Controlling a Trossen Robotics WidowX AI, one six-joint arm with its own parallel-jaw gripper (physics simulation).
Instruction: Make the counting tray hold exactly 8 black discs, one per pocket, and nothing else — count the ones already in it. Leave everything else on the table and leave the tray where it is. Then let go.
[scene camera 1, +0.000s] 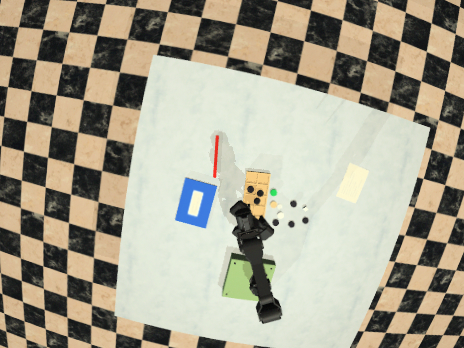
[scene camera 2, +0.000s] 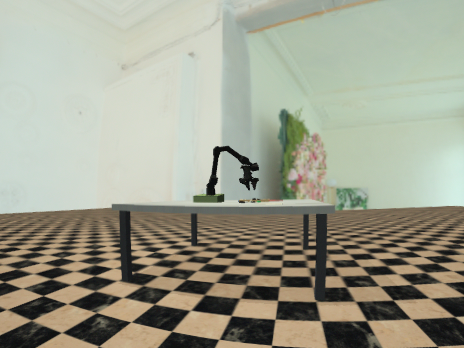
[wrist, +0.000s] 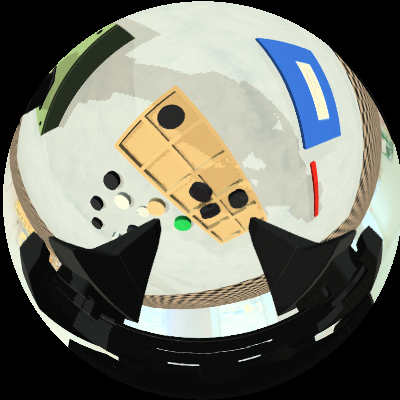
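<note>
The tan counting tray (scene camera 1: 257, 178) (wrist: 162, 166) has two columns of pockets. In the wrist view, one black disc (wrist: 171, 116) lies in a corner pocket at the near end. Toward the far end, a black disc (scene camera 1: 250, 189) (wrist: 238, 198) and another black disc (scene camera 1: 260, 193) (wrist: 210, 210) lie in side-by-side pockets. Another black disc (scene camera 1: 257, 201) (wrist: 200, 191) lies close to the middle divider; whether it sits flat is unclear. Several black discs (scene camera 1: 293, 204) (wrist: 111, 180) lie loose beside the tray. My gripper (scene camera 1: 255, 218) (scene camera 2: 251, 189) (wrist: 205, 223) is open, empty and above the tray.
Beside the tray lie a green disc (scene camera 1: 273, 192) (wrist: 182, 223), a tan disc (scene camera 1: 273, 204) (wrist: 156, 206) and white discs (scene camera 1: 280, 215) (wrist: 122, 201). A blue panel (scene camera 1: 181, 210) (wrist: 295, 105), a red stick (scene camera 1: 216, 156) (wrist: 314, 189) and a cream sheet (scene camera 1: 352, 183) lie farther out.
</note>
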